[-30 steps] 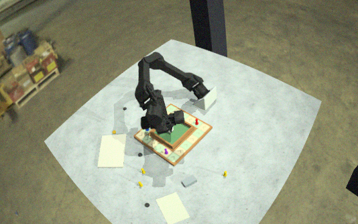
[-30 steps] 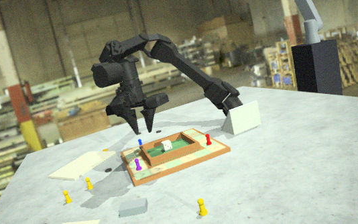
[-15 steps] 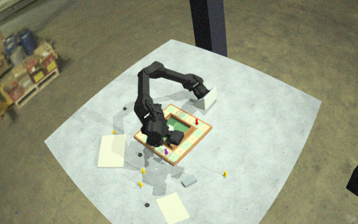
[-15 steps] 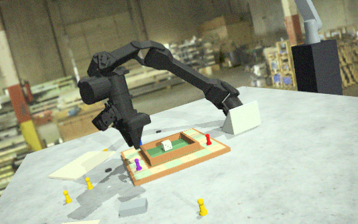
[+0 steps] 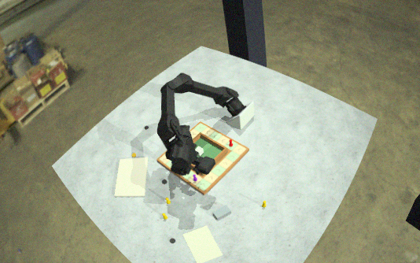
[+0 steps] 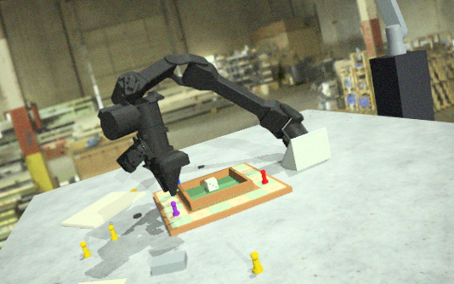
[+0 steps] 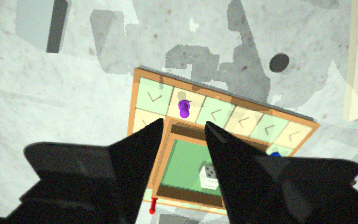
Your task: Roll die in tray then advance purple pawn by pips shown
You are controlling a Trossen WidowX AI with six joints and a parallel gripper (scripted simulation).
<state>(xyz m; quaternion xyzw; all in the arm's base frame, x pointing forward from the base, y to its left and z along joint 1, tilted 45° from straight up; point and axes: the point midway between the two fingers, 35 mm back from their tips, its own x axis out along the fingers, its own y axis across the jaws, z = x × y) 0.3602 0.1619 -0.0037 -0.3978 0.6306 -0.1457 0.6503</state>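
The purple pawn lies 4 cm below my gripper tip. The rest, counted from my gripper tip: white die 10 cm behind, 9 cm to the right, 4 cm below; blue pawn 3 cm behind, 18 cm to the right, 4 cm below; green tray 11 cm behind, 8 cm to the right, 6 cm below.
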